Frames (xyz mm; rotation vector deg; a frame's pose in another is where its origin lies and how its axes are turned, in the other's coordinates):
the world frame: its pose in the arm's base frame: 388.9 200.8 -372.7 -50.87 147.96 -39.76
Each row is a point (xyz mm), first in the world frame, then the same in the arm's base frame.
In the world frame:
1: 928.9 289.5 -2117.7
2: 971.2 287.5 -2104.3
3: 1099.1 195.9 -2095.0
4: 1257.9 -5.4 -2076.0
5: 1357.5 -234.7 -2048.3
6: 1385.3 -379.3 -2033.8
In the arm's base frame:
1: -1390.3 523.4 1097.6
2: -1415.3 490.3 1081.6
3: -1463.4 342.1 1105.3
4: -1477.3 95.3 1175.9
5: -1429.2 -135.8 1262.8
6: -1373.7 -258.1 1324.9

